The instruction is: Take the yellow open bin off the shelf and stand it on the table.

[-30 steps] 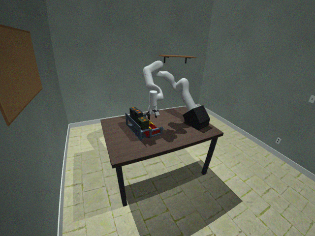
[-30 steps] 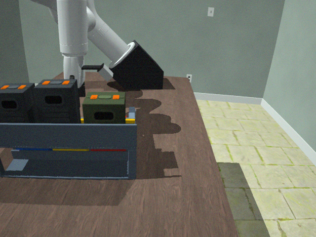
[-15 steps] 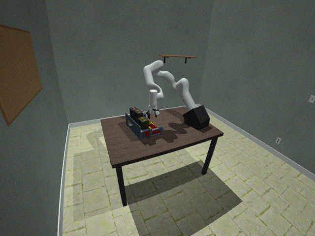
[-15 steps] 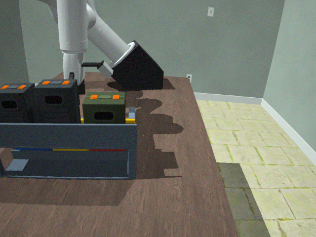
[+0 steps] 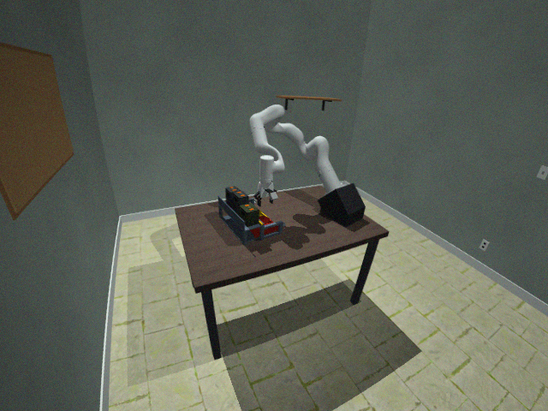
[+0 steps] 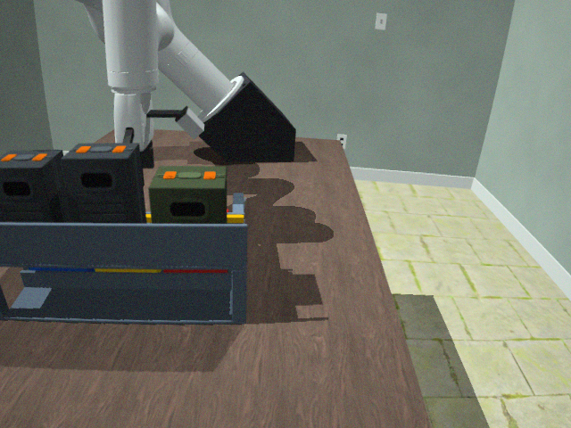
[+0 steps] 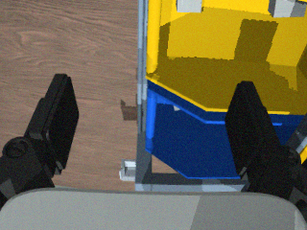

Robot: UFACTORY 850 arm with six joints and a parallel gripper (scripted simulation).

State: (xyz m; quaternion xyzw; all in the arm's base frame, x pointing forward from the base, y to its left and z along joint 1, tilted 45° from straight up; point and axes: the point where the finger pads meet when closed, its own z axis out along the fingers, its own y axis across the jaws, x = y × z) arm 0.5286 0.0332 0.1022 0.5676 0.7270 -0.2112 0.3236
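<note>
Now: hand 10 mm past the shelf rail and 130 mm above it. From my hand the other things lie so: blue open bin: 100 mm ahead, 100 mm to the right, 90 mm below; red bin: 70 mm ahead, 120 mm to the left, 90 mm below; yellow open bin: 80 mm ahead, 10 mm to the left, 90 mm below.
</note>
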